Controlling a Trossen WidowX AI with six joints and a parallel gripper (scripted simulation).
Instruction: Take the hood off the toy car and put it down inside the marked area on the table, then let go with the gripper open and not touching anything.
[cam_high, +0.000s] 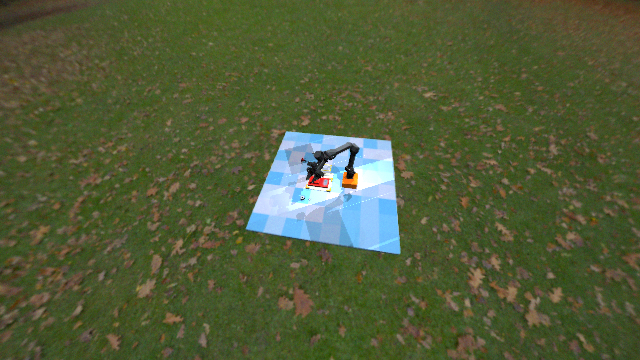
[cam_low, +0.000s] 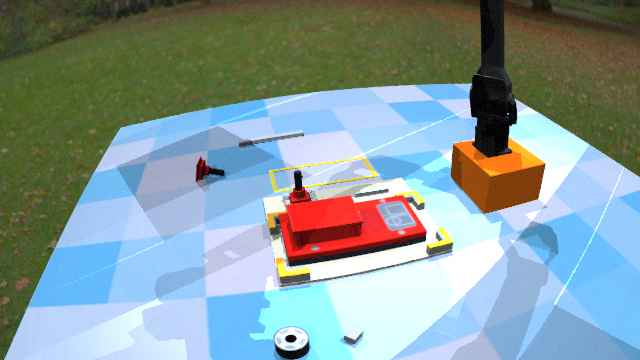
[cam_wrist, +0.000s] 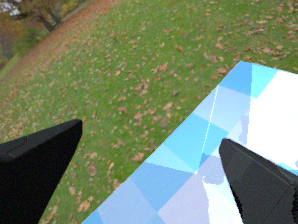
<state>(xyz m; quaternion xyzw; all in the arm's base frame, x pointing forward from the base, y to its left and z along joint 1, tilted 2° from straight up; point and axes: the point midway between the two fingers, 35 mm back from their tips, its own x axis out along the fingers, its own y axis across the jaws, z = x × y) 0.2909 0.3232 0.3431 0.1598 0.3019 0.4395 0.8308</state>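
Right now my gripper tip is 36 cm above the hood, 27 cm to the left of it and 3 cm short of it. From my gripper tip the other things lie so: wheel (40 cm below, 11 cm ahead, 7 cm to the right); then thin grey bar (67 cm to the right, 40 cm below, 6 cm ahead).
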